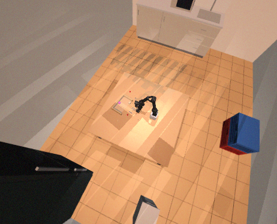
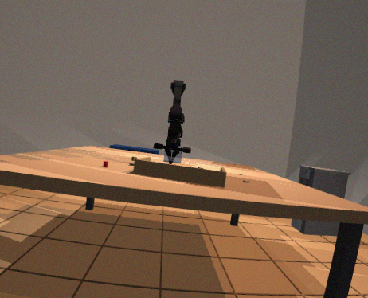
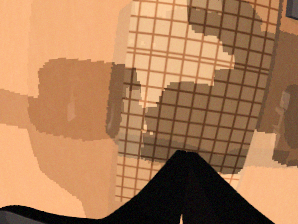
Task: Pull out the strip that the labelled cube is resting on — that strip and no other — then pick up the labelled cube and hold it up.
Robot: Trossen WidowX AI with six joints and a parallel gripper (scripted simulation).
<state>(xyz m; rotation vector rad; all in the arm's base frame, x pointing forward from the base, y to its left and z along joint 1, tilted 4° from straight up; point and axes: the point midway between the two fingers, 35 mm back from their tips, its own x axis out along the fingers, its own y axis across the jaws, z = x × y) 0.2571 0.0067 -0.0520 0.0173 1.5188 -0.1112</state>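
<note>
Right now the checkered strip is 100 mm ahead of my gripper tip and 10 mm to the right of it.
</note>
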